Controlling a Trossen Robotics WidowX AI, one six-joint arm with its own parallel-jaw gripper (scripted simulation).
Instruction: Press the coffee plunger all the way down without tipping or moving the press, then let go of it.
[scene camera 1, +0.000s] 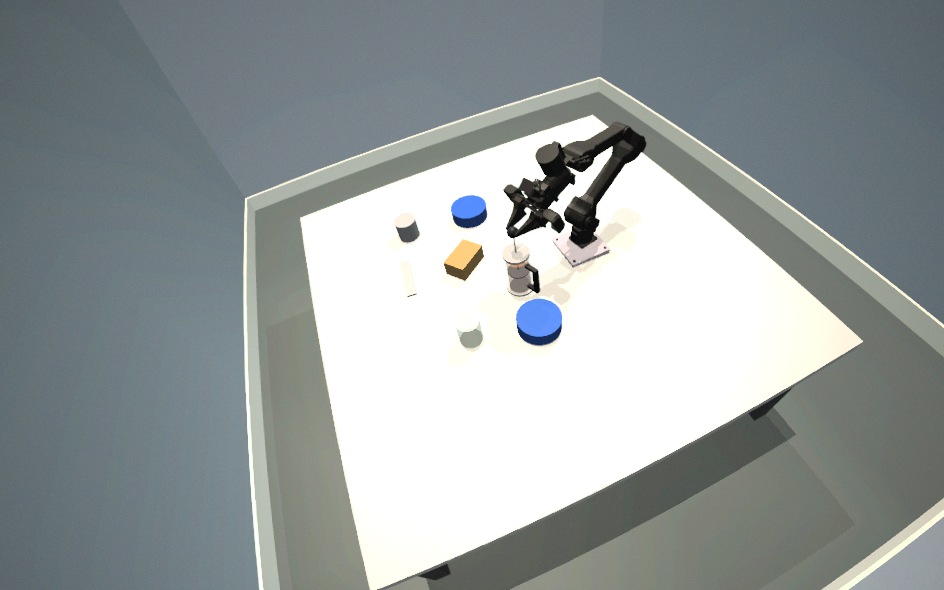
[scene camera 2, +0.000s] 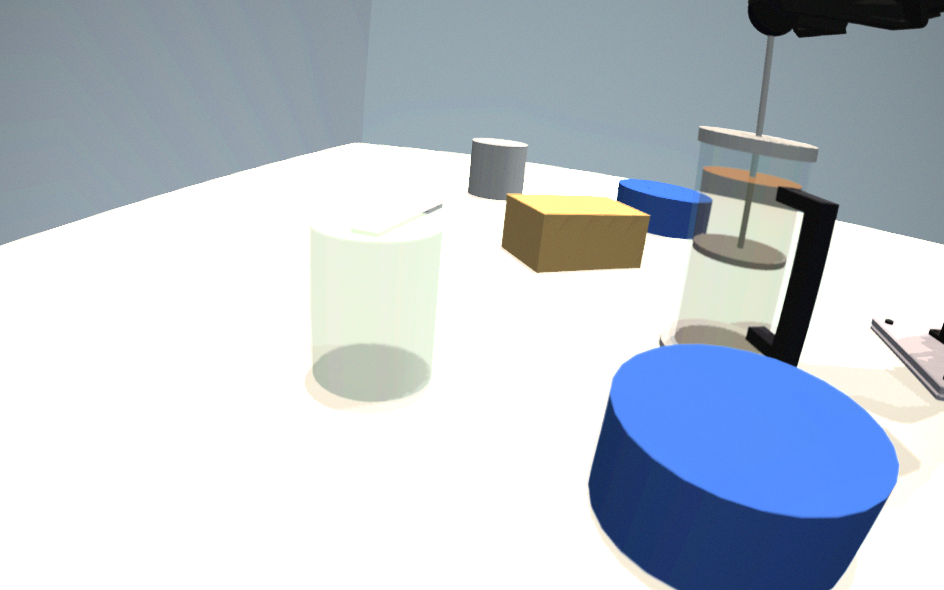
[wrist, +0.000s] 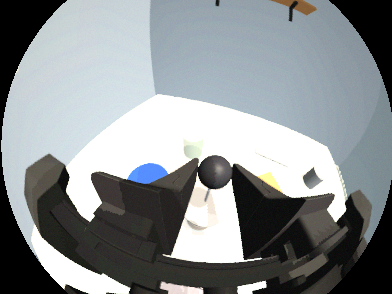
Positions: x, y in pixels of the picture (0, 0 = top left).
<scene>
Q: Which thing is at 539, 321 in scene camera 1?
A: A blue disc.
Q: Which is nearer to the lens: the orange block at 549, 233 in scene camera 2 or the grey cylinder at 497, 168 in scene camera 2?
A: The orange block.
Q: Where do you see my gripper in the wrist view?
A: At 215, 165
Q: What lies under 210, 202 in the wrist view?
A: A coffee press.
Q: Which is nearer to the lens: the coffee press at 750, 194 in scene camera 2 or the blue disc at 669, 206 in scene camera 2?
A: The coffee press.
</scene>
